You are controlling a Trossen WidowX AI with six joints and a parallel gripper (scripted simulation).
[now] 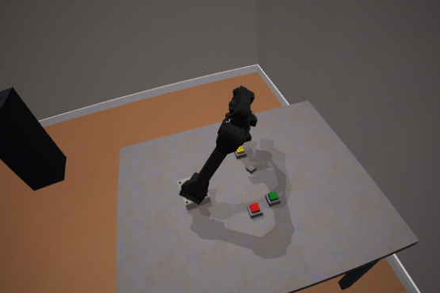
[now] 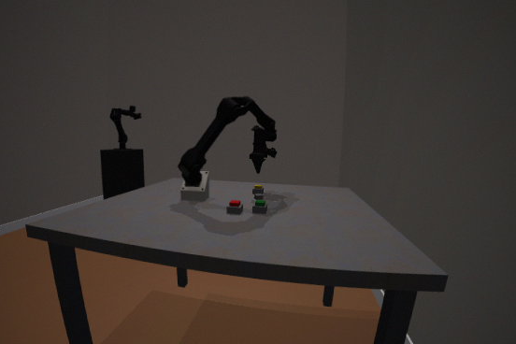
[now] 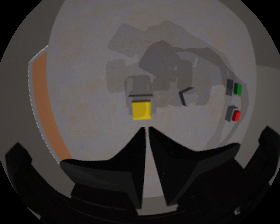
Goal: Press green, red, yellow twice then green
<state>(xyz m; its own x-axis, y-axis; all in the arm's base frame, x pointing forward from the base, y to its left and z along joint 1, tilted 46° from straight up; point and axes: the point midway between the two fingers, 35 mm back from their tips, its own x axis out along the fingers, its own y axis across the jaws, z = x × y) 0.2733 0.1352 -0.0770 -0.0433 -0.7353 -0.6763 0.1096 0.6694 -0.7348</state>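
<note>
Right now the green button is 290 mm to the right of my gripper tip, 70 mm below it and 20 mm ahead of it. Also, from my gripper tip: small grey block 110 mm to the right, 90 mm below, 10 mm ahead; then red button 300 mm to the right, 70 mm below, 70 mm behind; then yellow button 70 mm below.
</note>
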